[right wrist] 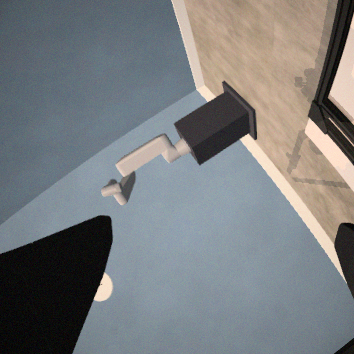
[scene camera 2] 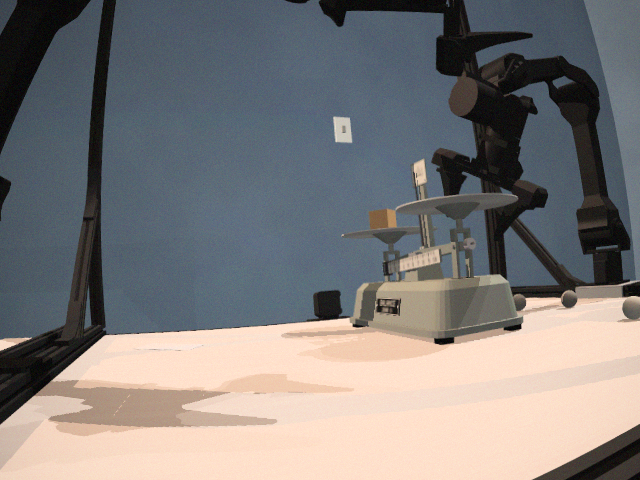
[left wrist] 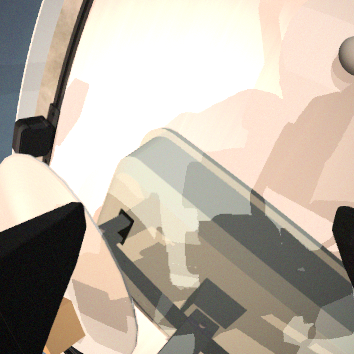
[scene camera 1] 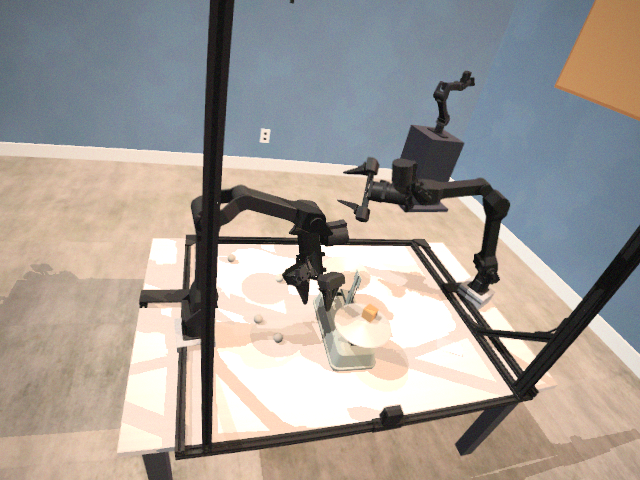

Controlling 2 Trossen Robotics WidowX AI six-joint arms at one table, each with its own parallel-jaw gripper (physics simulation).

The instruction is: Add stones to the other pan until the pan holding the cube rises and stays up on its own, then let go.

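Frame: origin at the left arm's base, x down, y right, z back, level; millimetres.
Seen in the pictures: left gripper, fingertip midpoint: [scene camera 2: 471,228] [left wrist: 215,218] [scene camera 1: 316,307]; right gripper, fingertip midpoint: [right wrist: 230,233] [scene camera 1: 340,186]; left arm's base, link origin: [scene camera 2: 609,283] [scene camera 1: 194,329]; right arm's base, link origin: [scene camera 1: 478,287].
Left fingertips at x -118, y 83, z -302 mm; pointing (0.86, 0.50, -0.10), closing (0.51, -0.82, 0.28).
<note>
Offsets run from my left fingertips to a thing's middle. "*": to the spot under its first point.
An orange cube {dx -20, dy +63, dz -125 mm} [scene camera 1: 370,312] [scene camera 2: 382,219] [left wrist: 65,327] rests on one pan {dx -4, dy +83, dz -99 mm} [scene camera 1: 356,333] [scene camera 2: 361,234] [left wrist: 30,180] of a grey-green balance scale {dx +22, dy -11, dz -115 mm} [scene camera 1: 356,360] [scene camera 2: 460,304] [left wrist: 215,185]. In scene camera 2 that pan looks lower than the other pan {* dx -15, dy -146, dz -113 mm} [scene camera 2: 491,200], whose top surface is hidden. My left gripper [scene camera 1: 316,303] [scene camera 2: 476,213] [left wrist: 215,218] is open and empty, low beside the scale, behind the other pan in scene camera 2. Grey stones {dx +125, dy -98, dz +121 mm} [scene camera 1: 258,318] {dx +125, dy -19, dz +83 mm} [scene camera 1: 278,337] {dx +125, dy -261, dz +10 mm} [scene camera 1: 279,277] {dx +125, dy -383, dz +148 mm} [scene camera 1: 231,257] lie on the table. My right gripper [scene camera 1: 342,186] [right wrist: 230,233] is open and empty, high up.
In scene camera 2, stones [scene camera 2: 568,298] [scene camera 2: 631,307] lie right of the scale. A black frame [scene camera 1: 289,439] borders the table, with a small black block [scene camera 1: 391,414] on its front bar. A tall black post [scene camera 1: 211,155] stands at the left. The scale's upright pointer {* dx -76, dy -17, dz -110 mm} [scene camera 2: 420,173] rises between the pans.
</note>
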